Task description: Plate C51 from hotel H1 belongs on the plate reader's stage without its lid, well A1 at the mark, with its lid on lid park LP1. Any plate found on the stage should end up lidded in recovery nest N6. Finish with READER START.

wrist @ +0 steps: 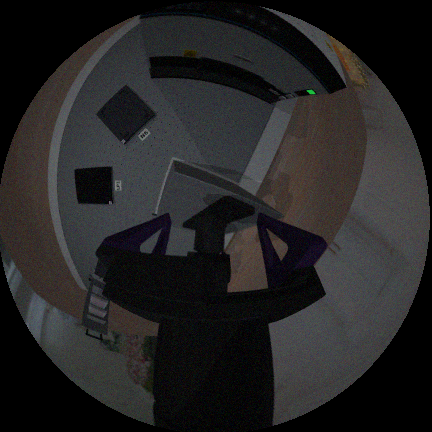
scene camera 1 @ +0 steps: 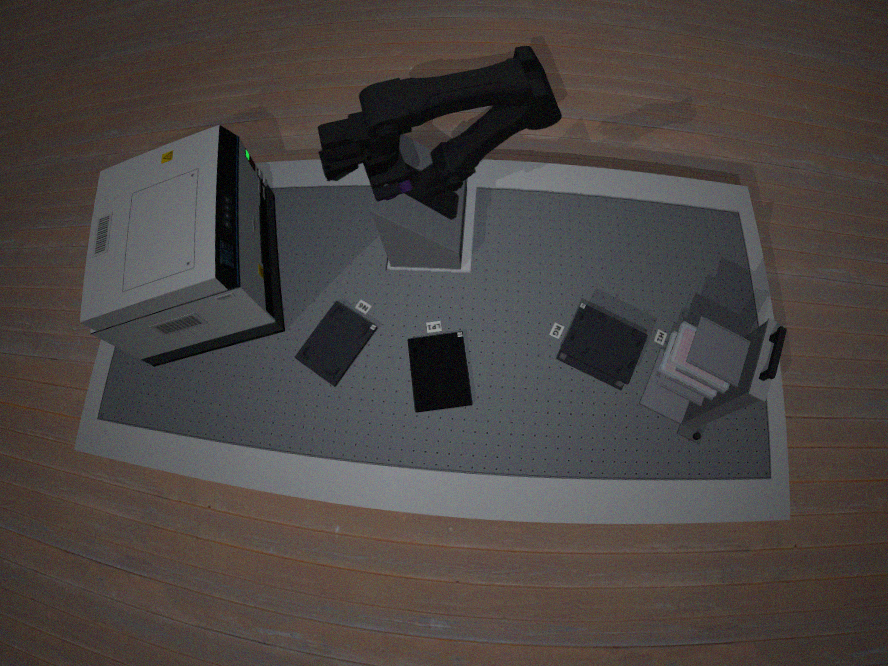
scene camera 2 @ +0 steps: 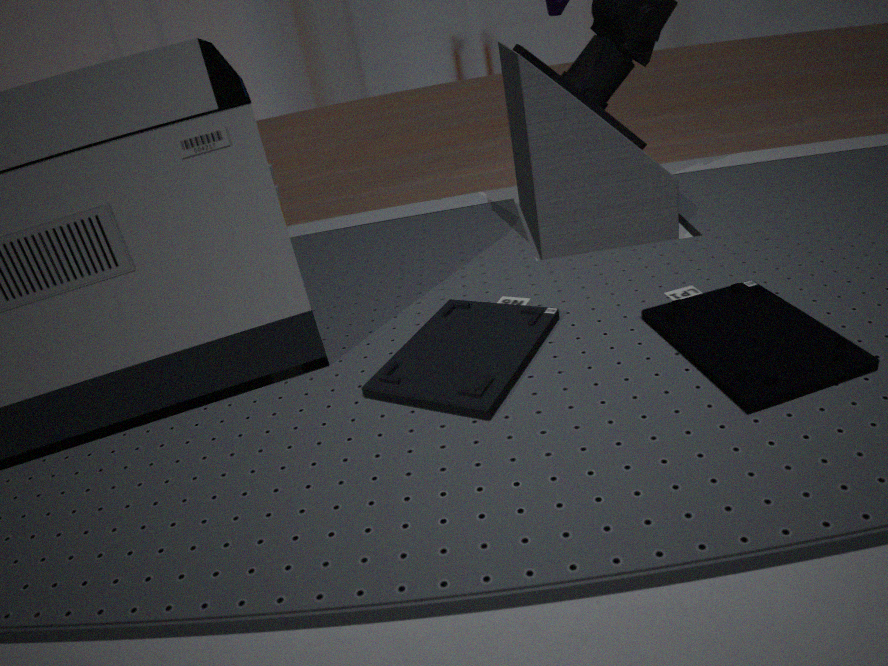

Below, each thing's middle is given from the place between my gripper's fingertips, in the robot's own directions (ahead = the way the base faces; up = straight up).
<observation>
Right now my hand is 250 mm short of the dark nest (scene camera 2: pixel 465 360), 120 mm to the left of it and 270 mm above it.
</observation>
